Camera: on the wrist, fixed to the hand. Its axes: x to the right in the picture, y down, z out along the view.
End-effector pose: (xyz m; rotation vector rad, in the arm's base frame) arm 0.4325 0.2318 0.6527 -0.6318 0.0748 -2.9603
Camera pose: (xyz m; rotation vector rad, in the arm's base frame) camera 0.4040 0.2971 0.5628 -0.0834 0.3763 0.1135
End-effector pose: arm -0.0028 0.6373 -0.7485 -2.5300 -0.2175 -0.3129
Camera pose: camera -0.0507 0.6323 -0.6444 -0.2811 2.6771 1.0119
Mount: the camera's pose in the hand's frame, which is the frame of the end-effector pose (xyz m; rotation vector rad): -0.0184 -0.0612 -0.0952 0.0560 -0.2046 3.1066
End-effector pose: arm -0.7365 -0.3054 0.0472 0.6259 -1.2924 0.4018
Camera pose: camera -0.6317 -0.2911 0.0030 1.5449 0.9346 -2.0159
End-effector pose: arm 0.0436 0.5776 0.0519 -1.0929 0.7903 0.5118
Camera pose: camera 0.0463 0.4663 0.0792 -1.0757 -1.2896 -2.1881
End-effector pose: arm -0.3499 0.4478 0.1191 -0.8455 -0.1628 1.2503
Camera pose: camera -0.2578 0.3828 0.0981 0.0677 -0.8128 -1.7919
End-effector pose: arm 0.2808 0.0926 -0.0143 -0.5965 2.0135 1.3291
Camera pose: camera 0.3096 -0.0184 -0.0129 -1.9840 -0.5579 -0.8166
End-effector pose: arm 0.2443 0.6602 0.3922 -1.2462 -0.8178 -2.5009
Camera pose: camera 0.1661 0.6549 0.3086 -0.7145 0.8395 0.2866
